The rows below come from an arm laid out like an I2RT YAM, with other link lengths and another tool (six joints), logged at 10 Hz.
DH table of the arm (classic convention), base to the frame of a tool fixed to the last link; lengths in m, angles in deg. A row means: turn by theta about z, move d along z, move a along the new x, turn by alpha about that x. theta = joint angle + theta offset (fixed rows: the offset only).
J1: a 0.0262; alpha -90; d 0.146; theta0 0
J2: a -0.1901; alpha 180; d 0; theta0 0
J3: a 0.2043; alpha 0; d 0; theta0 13.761
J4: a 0.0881; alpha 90; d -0.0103; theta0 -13.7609
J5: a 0; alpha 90; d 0.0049; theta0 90
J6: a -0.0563; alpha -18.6; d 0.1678; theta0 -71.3
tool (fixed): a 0; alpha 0; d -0.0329; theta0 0
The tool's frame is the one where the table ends.
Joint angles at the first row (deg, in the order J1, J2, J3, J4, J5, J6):
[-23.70 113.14 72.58 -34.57 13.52 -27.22]
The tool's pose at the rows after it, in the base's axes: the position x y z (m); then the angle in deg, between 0 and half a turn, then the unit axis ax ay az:
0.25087 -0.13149 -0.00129 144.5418 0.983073 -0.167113 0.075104
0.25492 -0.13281 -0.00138 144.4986 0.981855 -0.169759 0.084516
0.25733 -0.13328 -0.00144 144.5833 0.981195 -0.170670 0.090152
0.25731 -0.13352 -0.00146 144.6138 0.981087 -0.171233 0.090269
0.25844 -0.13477 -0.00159 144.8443 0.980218 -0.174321 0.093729
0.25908 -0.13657 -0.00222 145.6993 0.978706 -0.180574 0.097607
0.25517 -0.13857 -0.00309 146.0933 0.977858 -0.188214 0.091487
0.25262 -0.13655 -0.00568 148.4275 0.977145 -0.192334 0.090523
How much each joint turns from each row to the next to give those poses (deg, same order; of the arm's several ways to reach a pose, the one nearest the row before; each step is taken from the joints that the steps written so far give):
[0.02 0.00 0.00 0.64 0.00 0.00]
[-0.02 0.00 0.00 1.05 -0.22 0.02]
[0.00 0.00 -0.01 0.59 -0.24 -0.02]
[-0.07 0.00 0.01 0.02 -0.04 0.00]
[-0.31 0.00 0.00 0.39 -0.38 0.00]
[-0.76 0.00 -0.07 0.44 -1.07 0.02]
[-0.87 0.00 -0.19 -0.35 -0.32 0.20]
[-0.99 0.00 -0.53 -0.07 -2.41 -0.03]

